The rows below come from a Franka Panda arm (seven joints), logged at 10 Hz.
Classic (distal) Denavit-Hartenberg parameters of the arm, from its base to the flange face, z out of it. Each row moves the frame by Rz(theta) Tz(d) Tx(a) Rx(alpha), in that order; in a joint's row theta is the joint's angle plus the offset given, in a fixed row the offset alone. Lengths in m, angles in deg.
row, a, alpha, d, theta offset
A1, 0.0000, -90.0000, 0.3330, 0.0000
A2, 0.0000, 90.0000, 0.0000, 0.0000
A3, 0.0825, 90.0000, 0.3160, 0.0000
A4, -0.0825, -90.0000, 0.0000, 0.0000
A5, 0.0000, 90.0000, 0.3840, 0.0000
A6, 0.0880, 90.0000, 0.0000, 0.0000
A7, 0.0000, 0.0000, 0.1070, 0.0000
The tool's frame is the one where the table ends.
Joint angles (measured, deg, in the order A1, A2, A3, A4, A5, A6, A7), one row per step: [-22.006 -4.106 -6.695 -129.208 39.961 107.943 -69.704]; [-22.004 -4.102 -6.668 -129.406 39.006 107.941 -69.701]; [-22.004 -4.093 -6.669 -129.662 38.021 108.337 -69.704]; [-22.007 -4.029 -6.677 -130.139 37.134 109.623 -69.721]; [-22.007 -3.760 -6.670 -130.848 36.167 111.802 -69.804]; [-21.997 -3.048 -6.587 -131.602 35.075 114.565 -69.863]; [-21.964 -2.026 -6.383 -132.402 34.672 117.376 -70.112]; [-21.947 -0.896 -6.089 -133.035 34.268 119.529 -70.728]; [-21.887 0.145 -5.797 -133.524 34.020 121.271 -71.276]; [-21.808 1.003 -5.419 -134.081 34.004 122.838 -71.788]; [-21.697 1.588 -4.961 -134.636 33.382 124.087 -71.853]
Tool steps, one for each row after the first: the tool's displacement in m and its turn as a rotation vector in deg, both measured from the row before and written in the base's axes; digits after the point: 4 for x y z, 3 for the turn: [-0.0016 0.0001 -0.0022 -0.590 0.551 0.580]; [-0.0015 -0.0009 -0.0024 -0.854 0.410 0.372]; [-0.0013 -0.0022 -0.0039 -1.271 0.139 -0.118]; [-0.0012 -0.0034 -0.0067 -1.769 0.038 -0.401]; [-0.0004 -0.0039 -0.0102 -2.082 0.209 -0.469]; [0.0004 -0.0022 -0.0125 -1.546 0.137 -0.545]; [0.0003 -0.0006 -0.0126 -1.179 0.263 0.187]; [0.0005 0.0004 -0.0110 -0.876 0.256 0.279]; [0.0003 0.0019 -0.0099 -0.634 0.183 0.290]; [-0.0001 0.0032 -0.0079 -0.829 0.499 0.587]
